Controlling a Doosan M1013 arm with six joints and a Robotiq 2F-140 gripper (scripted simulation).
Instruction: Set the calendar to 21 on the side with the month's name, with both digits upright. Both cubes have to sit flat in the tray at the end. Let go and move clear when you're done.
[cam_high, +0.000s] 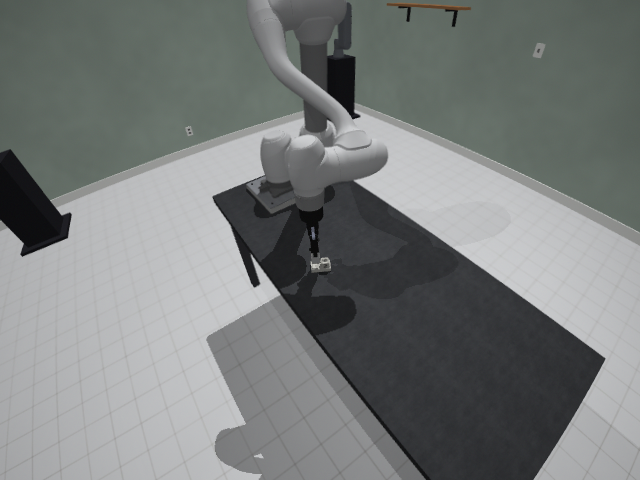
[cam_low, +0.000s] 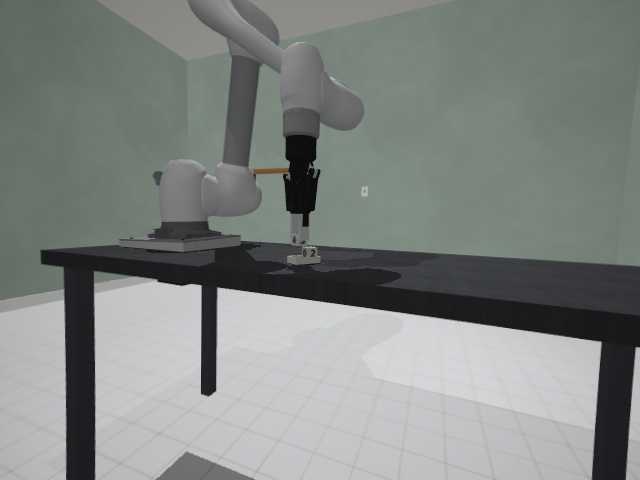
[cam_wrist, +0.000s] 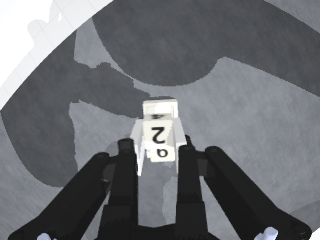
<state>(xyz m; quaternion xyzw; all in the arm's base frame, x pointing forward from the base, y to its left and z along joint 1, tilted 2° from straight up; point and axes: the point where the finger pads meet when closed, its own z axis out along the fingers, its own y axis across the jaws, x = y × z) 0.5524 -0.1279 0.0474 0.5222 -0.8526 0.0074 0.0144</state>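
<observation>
Now: the cube 1 cm ahead of my hand, 3 cm to the left of it and 7 cm below it. From my hand the other things lie so: white tray 2 cm to the left, 8 cm below.
</observation>
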